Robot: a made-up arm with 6 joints.
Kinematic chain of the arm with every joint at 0, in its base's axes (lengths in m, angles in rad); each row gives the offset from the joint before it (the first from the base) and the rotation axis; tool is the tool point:
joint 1: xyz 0 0 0.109 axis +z
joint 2: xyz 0 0.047 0 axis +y
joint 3: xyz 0 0 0.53 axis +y
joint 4: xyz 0 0 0.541 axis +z
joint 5: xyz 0 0 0 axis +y
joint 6: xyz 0 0 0.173 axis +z
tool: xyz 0 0 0
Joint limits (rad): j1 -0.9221..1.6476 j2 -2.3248..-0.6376 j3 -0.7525..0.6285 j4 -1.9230..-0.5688 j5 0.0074..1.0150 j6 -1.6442..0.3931
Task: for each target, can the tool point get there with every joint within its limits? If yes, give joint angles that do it. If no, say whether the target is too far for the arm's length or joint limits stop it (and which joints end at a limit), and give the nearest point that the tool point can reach.
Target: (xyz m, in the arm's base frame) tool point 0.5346 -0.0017 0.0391
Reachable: no: joint limits stop it (at a limit: joint 1, joint 3, joint 4, joint 5) | nearest point 0.1333 -0.5471 -0.8004 | short by 1.079 m
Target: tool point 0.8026 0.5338 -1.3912
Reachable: no: too far | nearest point -0.2244 0.3717 -0.9664 | short by 1.123 m
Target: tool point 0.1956 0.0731 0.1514
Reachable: no: joint limits stop it (at a limit: joint 1, joint 2, joint 3, joint 5) | nearest point 0.0499 -0.1959 1.1682 | short by 1.062 m
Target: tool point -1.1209 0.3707 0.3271
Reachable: yes | joints -0.3163 -1.1060 -0.5270 -1.0557 0.2918 -1.3136
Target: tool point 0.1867 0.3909 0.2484
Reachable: no: joint limits stop it (at a limit: joint 1, joint 3, joint 4, joint 5) | nearest point -0.5585 0.6835 0.7278 | short by 0.933 m
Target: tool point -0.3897 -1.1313 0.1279
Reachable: yes | joints 1.1790 -1.5651 -0.0207 -1.3564 0.7796 -0.4004
